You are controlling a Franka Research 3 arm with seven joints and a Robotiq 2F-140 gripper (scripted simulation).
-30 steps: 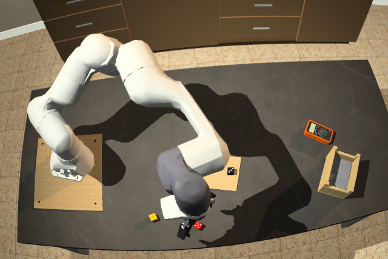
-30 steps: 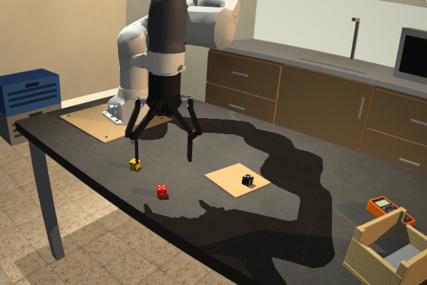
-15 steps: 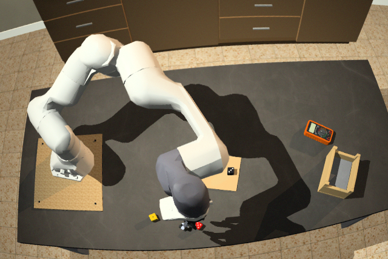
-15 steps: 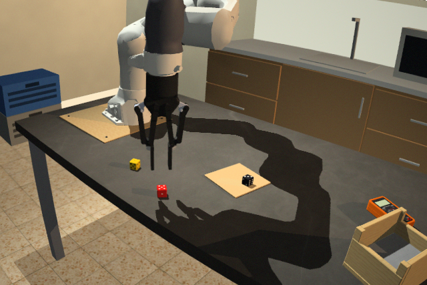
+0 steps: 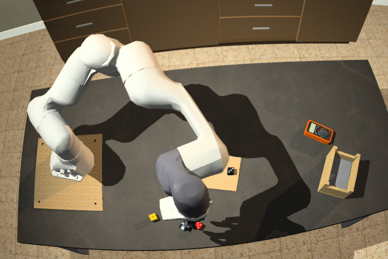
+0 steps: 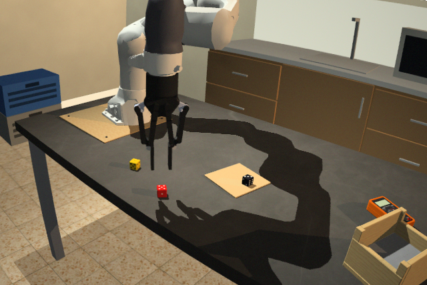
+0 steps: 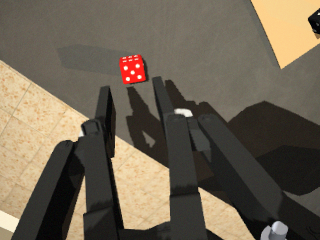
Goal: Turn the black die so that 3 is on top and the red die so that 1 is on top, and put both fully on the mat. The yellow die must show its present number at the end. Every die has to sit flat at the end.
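Now: the red die 110 mm below my hand. Also, from my hand: black die 140 mm ahead, 210 mm to the left, 100 mm below; then yellow die 160 mm behind, 50 mm to the left, 110 mm below; then tan mat 100 mm ahead, 210 mm to the left, 120 mm below.
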